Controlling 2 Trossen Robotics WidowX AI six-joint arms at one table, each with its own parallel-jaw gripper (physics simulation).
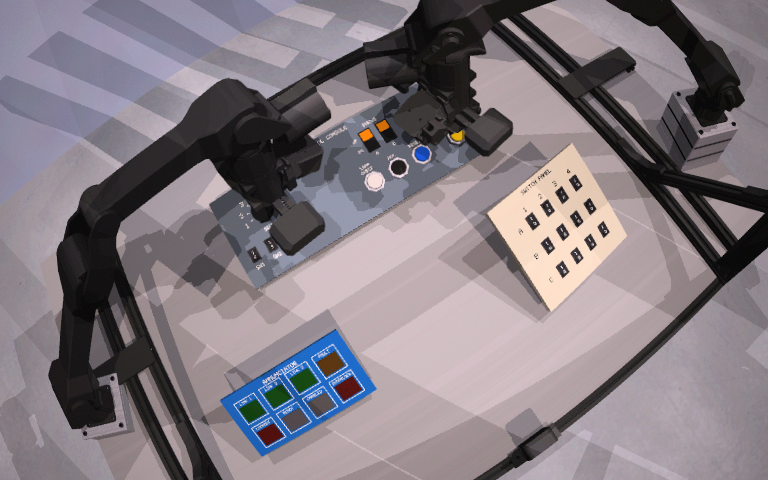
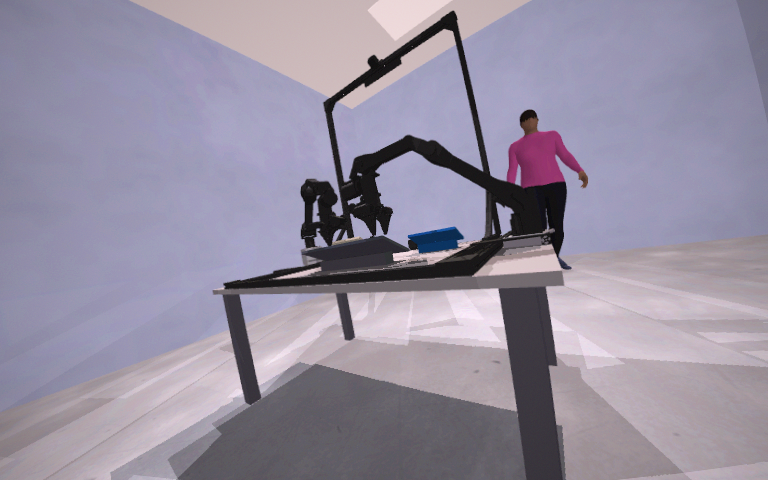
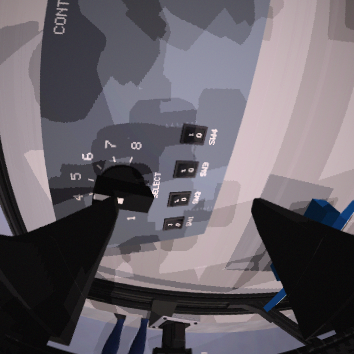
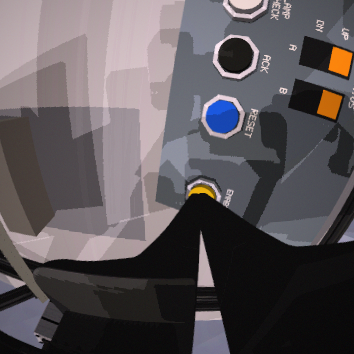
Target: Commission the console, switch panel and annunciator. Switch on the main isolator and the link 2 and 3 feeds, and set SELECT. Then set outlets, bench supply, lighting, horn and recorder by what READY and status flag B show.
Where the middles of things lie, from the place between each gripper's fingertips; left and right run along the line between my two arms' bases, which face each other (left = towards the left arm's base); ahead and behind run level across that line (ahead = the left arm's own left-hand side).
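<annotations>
My left hand is 20 mm above the black SELECT knob [image 3: 125, 182], 40 mm short of it and 20 mm to the right of it. Counted from my left hand, the blue RESET button [image 4: 221, 116] is 40 mm below, 30 mm ahead and 240 mm to the right, while the black ACK button [image 4: 234, 54] is 40 mm below, 20 mm ahead and 200 mm to the right.
The blue RESET button is 40 mm below my right hand, 10 mm ahead of it and 50 mm to the left of it. From my right hand, the black SELECT knob is 10 mm below, 20 mm ahead and 300 mm to the left, and the black ACK button is 40 mm below and 90 mm to the left.
</annotations>
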